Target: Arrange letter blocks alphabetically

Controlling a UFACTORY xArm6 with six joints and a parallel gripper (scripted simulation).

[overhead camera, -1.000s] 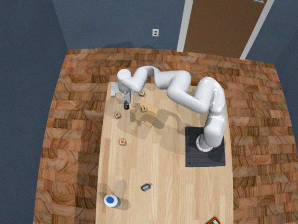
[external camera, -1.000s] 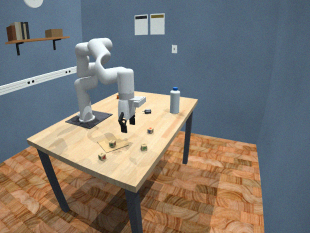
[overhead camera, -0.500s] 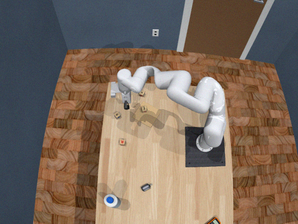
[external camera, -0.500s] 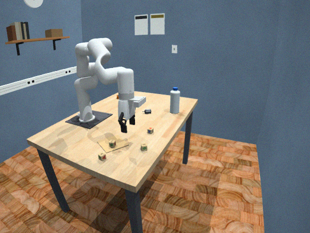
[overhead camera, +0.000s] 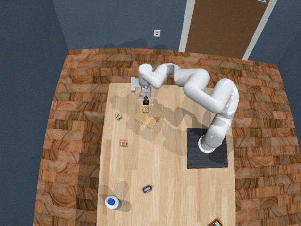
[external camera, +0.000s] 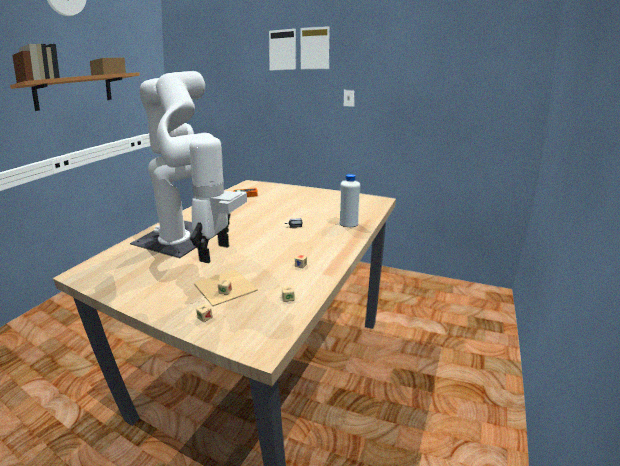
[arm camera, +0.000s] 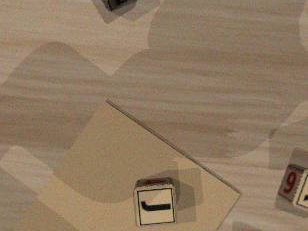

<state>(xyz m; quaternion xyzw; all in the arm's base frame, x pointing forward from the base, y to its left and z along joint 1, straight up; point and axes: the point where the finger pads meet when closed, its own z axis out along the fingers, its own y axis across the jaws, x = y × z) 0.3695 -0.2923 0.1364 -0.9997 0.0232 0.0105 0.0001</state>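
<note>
The tan mat is 10 mm behind my hand, 50 mm to the left of it and 140 mm below it. Round my hand: orange device 330 mm behind, 850 mm to the left, 130 mm below; small dark object 30 mm ahead, 540 mm to the left, 130 mm below.
</note>
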